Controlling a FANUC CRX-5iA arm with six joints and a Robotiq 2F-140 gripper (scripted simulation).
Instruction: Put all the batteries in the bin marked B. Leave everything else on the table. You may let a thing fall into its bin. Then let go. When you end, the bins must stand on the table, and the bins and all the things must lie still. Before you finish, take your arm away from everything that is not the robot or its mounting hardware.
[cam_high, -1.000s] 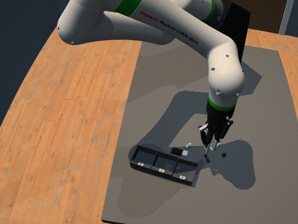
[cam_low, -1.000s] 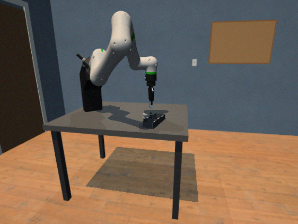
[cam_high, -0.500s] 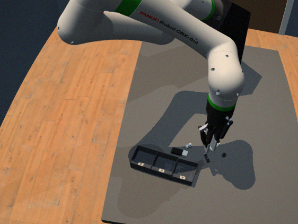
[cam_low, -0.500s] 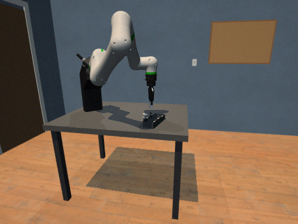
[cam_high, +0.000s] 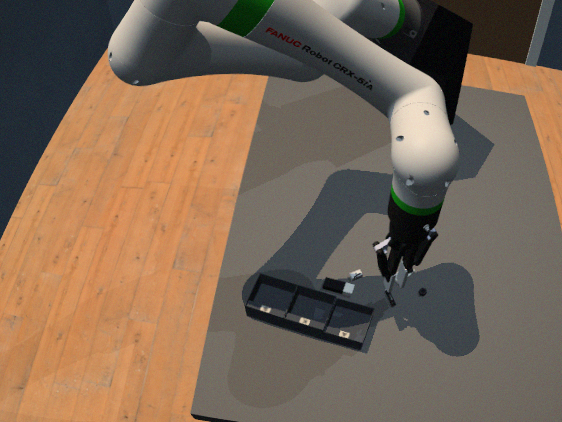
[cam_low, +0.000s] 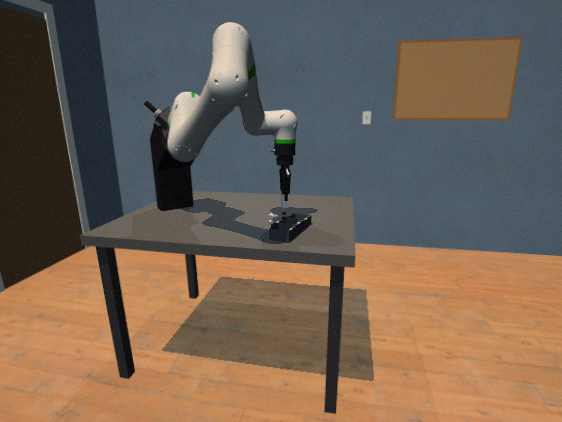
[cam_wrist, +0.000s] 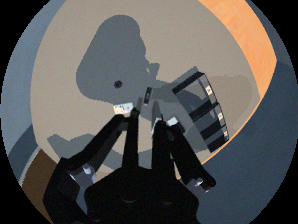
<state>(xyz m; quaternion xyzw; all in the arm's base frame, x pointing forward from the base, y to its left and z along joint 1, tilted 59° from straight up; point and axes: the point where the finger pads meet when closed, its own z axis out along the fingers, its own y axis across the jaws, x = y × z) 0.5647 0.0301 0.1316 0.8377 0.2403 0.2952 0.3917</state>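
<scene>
The dark cylindrical battery is 90 mm below my hand. From my hand the other things lie so: black disc: 80 mm to the left, 90 mm below; then grey piece: 60 mm behind, 70 mm to the right, 80 mm below; then white domino: 60 mm behind, 40 mm to the left, 90 mm below.
</scene>
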